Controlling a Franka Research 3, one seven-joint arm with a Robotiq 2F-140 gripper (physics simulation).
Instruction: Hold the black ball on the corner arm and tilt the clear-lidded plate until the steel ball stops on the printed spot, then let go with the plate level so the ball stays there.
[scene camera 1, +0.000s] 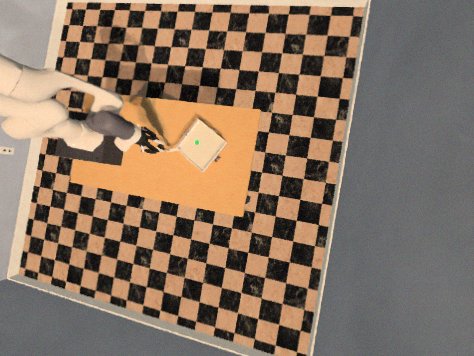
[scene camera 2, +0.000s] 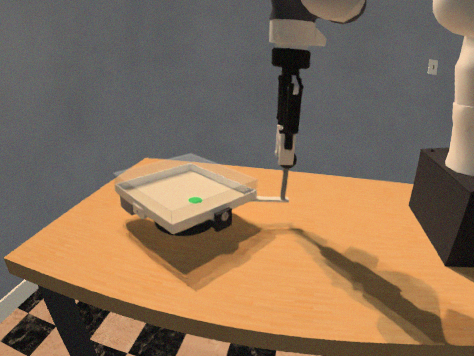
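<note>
The clear-lidded plate (scene camera 1: 210, 140) (scene camera 2: 165, 187) sits on its pivot mount, close to level; any slight tilt is hard to tell. The green printed spot (scene camera 1: 197, 142) (scene camera 2: 195, 200) is on its floor, and no ball shows on it. A small grey mark (scene camera 2: 247, 189) inside the corner by the arm may be the steel ball, but it is too small to tell. The corner arm (scene camera 2: 270, 199) ends in an upright rod topped by the black ball (scene camera 2: 293, 160). My gripper (scene camera 1: 161, 146) (scene camera 2: 287, 159) is shut on the black ball, its fingers hiding most of it.
The wooden table (scene camera 1: 220, 195) (scene camera 2: 350, 300) carries the plate's mount. The dark robot base block (scene camera 2: 437, 205) stands at the right in scene camera 2. Dark hinge blocks (scene camera 2: 223, 219) sit beneath the plate's sides. The gripper's shadow falls across the table.
</note>
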